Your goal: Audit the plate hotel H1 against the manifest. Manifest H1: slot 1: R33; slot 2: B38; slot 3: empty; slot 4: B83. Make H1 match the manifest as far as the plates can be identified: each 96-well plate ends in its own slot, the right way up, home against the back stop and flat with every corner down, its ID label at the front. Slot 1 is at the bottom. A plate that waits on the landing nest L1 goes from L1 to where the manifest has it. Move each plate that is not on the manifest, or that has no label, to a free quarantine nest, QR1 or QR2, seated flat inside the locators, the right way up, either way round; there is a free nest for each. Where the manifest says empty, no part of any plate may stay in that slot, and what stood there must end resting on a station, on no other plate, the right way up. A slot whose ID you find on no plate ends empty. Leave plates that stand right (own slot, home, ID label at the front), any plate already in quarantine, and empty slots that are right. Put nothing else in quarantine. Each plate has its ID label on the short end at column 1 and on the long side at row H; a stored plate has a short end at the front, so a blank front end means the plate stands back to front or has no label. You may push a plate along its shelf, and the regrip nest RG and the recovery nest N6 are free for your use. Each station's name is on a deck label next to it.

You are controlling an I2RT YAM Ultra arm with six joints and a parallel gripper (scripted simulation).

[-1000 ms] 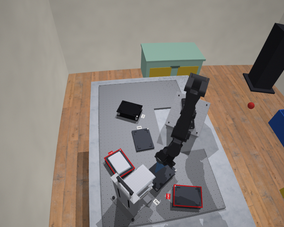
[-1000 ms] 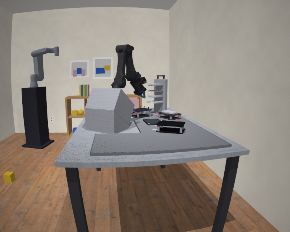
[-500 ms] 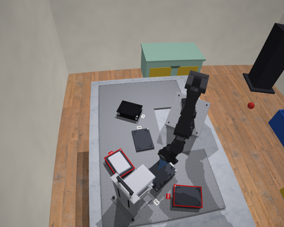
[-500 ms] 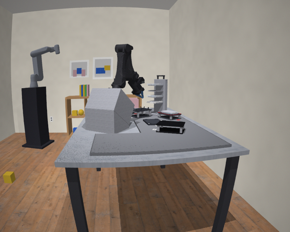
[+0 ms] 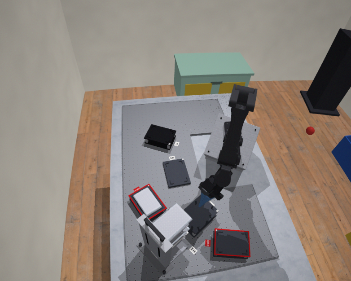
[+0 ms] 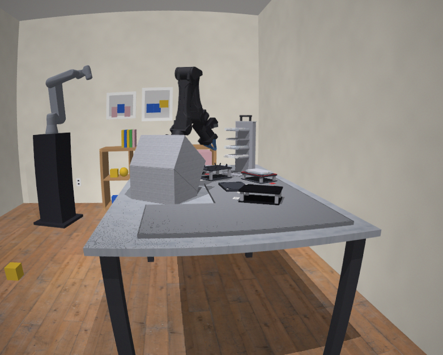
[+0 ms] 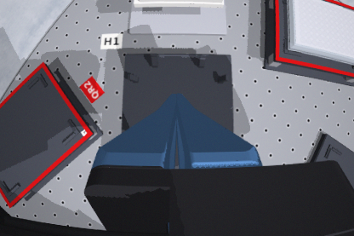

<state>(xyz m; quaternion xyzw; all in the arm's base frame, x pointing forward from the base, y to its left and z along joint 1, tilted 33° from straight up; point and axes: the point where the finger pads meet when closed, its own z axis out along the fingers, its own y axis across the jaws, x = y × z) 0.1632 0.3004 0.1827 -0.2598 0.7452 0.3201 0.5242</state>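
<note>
My gripper is now 110 mm above the regrip nest RG and 10 mm to the left of it. From my hand the other things lie so: H1 deck label: 160 mm below, 150 mm to the left, 10 mm ahead; then RG label: 160 mm below, 80 mm to the right, 70 mm behind; then white 96-well plate: 120 mm to the left, 120 mm ahead, 50 mm below.
</note>
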